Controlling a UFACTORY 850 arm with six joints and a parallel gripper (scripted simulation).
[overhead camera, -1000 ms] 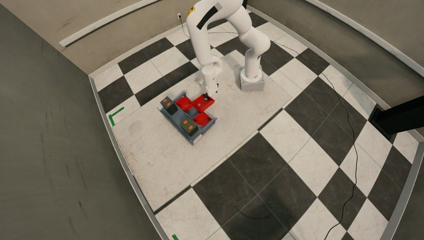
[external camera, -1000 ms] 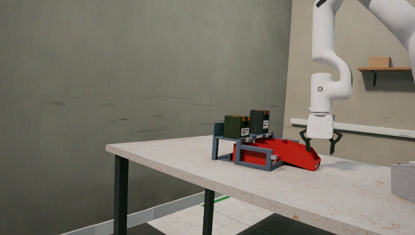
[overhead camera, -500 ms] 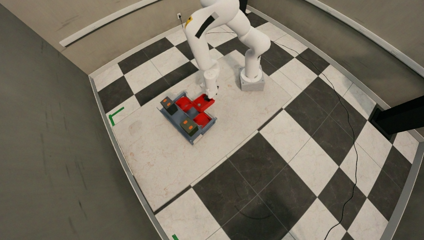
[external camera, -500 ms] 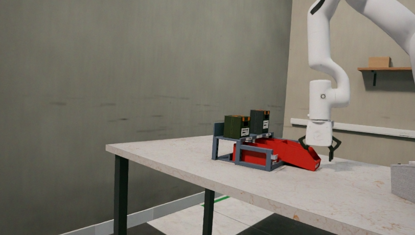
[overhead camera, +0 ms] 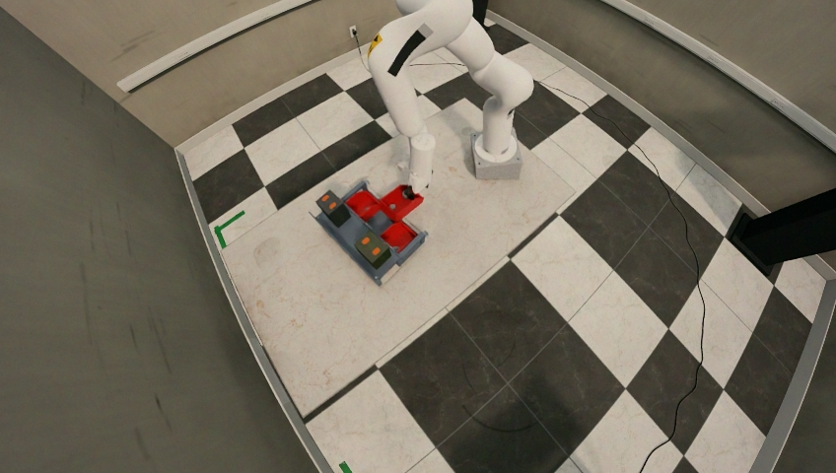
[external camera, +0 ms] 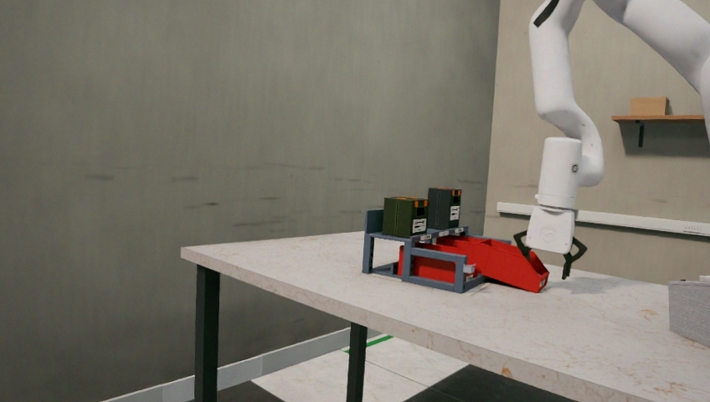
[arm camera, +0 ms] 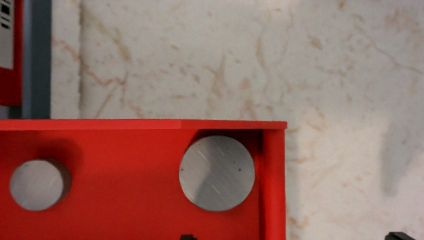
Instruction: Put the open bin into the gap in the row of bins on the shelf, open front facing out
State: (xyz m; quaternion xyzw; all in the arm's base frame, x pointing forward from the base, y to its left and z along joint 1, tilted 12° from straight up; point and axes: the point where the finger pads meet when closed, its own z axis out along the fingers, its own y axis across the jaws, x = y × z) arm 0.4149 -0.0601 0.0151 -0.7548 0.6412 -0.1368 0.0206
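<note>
Right now the large grey disc is 40 mm to the right of my hand, 40 mm ahead of it and 30 mm below it. Also, from my hand: red open bin (90 mm ahead); grey-blue shelf (260 mm ahead, 20 mm to the left, 20 mm above); dark grey box (350 mm ahead, 110 mm above, 90 mm to the right).
</note>
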